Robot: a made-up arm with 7 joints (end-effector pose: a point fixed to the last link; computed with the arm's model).
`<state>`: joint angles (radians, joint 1 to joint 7).
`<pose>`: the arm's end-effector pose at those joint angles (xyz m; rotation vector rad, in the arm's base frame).
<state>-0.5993 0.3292 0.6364 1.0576 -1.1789 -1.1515 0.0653</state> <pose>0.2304 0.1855 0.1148 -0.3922 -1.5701 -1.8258</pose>
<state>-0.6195 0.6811 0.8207 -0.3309 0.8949 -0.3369 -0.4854</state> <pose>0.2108 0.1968 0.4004 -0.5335 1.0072 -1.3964</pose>
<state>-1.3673 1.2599 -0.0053 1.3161 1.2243 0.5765 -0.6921</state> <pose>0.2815 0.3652 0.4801 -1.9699 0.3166 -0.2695</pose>
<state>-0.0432 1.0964 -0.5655 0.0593 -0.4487 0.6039 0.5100</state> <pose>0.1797 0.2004 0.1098 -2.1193 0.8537 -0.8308</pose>
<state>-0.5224 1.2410 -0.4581 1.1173 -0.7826 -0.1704 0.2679</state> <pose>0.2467 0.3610 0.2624 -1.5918 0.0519 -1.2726</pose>
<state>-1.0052 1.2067 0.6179 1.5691 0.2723 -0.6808 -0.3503</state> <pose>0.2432 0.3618 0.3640 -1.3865 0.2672 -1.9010</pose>
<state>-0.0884 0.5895 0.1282 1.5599 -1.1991 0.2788 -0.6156</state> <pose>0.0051 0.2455 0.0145 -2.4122 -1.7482 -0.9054</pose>
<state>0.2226 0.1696 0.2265 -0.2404 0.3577 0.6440 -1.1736</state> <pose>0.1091 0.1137 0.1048 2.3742 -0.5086 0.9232</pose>
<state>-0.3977 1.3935 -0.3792 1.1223 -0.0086 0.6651 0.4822</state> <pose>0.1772 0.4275 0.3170 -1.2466 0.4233 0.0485</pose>
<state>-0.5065 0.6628 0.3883 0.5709 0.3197 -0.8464 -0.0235</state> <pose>0.2769 0.2146 0.2407 -0.8631 0.8604 -2.2449</pose>
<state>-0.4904 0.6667 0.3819 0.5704 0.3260 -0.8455 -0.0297</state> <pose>0.2739 0.2156 0.2373 -0.8874 0.8895 -2.2314</pose>
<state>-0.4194 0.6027 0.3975 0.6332 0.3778 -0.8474 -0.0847</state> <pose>0.2550 0.2129 0.1957 -1.1175 0.9433 -2.1783</pose>
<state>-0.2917 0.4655 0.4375 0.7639 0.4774 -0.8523 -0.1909</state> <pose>0.2053 0.1970 0.1195 -1.5750 1.0010 -2.0689</pose>
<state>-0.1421 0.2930 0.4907 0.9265 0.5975 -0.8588 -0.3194</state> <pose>0.1245 0.1581 0.0447 -2.1445 1.0062 -1.9175</pose>
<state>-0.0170 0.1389 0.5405 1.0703 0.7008 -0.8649 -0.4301</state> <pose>0.0445 0.1064 0.0028 2.3608 -0.8312 1.5887</pose>
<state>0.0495 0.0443 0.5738 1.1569 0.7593 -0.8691 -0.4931</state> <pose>-0.0010 0.0679 -0.0102 2.3434 -0.6665 1.3671</pose>
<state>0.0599 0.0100 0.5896 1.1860 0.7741 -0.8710 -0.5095</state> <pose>-0.0112 0.0533 -0.0130 2.3275 -0.6043 1.3206</pose>
